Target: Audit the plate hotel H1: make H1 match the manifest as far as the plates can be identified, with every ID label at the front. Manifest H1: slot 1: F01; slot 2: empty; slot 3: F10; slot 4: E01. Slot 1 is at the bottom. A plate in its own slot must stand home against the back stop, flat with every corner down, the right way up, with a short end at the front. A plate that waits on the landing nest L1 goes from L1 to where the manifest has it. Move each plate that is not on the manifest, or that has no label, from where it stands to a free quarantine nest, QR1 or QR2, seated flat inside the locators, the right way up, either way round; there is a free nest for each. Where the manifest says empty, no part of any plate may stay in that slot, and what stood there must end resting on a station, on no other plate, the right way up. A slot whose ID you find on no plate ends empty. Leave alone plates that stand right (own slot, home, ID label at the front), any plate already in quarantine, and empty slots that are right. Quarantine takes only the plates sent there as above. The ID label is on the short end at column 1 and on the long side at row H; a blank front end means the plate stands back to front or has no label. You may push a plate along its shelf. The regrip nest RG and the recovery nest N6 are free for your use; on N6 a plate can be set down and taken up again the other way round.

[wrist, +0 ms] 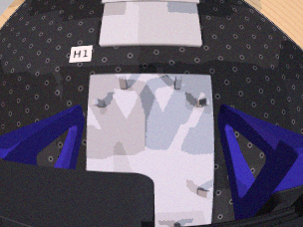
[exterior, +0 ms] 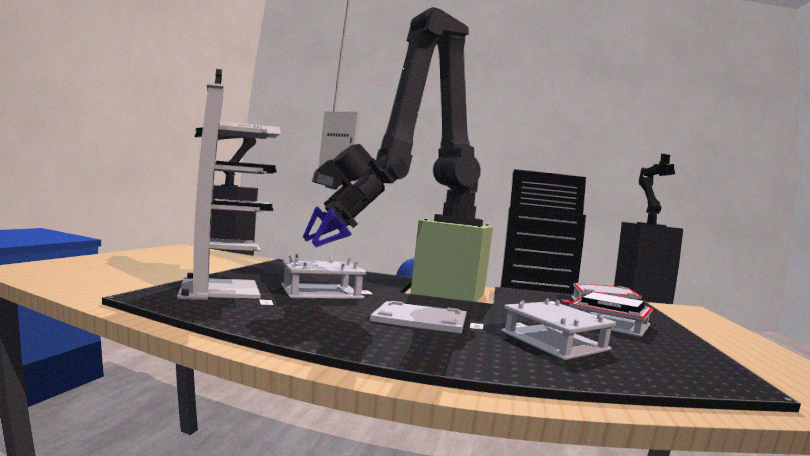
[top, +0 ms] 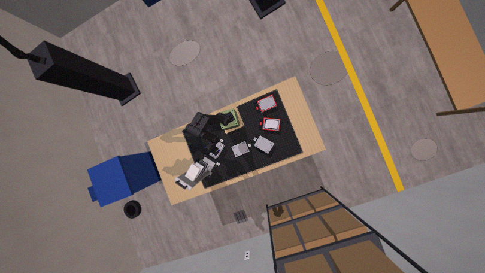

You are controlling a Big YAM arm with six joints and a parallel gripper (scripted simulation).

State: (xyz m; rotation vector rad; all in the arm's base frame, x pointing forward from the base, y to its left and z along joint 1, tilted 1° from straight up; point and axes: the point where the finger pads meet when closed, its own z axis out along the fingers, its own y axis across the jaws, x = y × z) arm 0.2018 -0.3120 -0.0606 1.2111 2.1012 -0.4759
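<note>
Right now my hand is 8 cm short of the white well plate, 14 cm to the left of it and 22 cm below it. Also, from my hand: RG label 7 cm behind, 12 cm to the left, 12 cm below; H1 tag 14 cm ahead, 4 cm to the right, 12 cm below; regrip nest RG 1 cm behind, 2 cm to the left, 6 cm below.
</note>
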